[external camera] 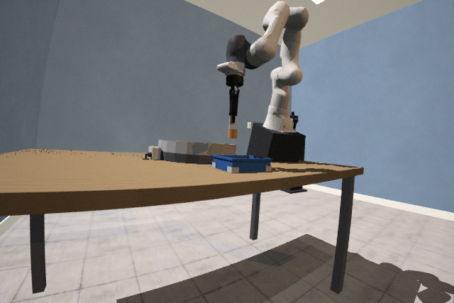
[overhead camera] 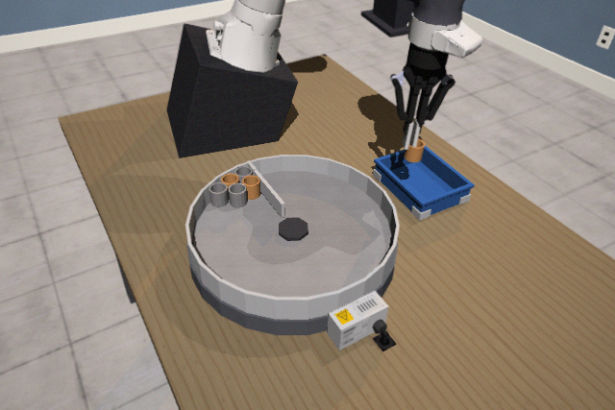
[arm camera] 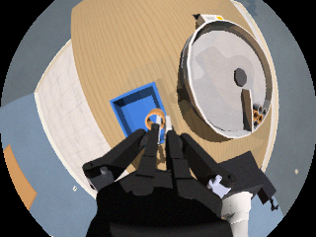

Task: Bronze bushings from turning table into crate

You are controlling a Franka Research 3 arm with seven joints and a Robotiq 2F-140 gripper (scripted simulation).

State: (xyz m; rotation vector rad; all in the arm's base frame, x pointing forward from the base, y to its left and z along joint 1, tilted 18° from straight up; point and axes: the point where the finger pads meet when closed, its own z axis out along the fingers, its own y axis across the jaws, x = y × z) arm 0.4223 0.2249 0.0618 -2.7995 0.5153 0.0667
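Right now the blue crate is 16 cm below my hand, 6 cm to the left of it and 2 cm behind it. The rest, counted from my hand: grey turning table (30 cm to the right, 13 cm below, 5 cm ahead).
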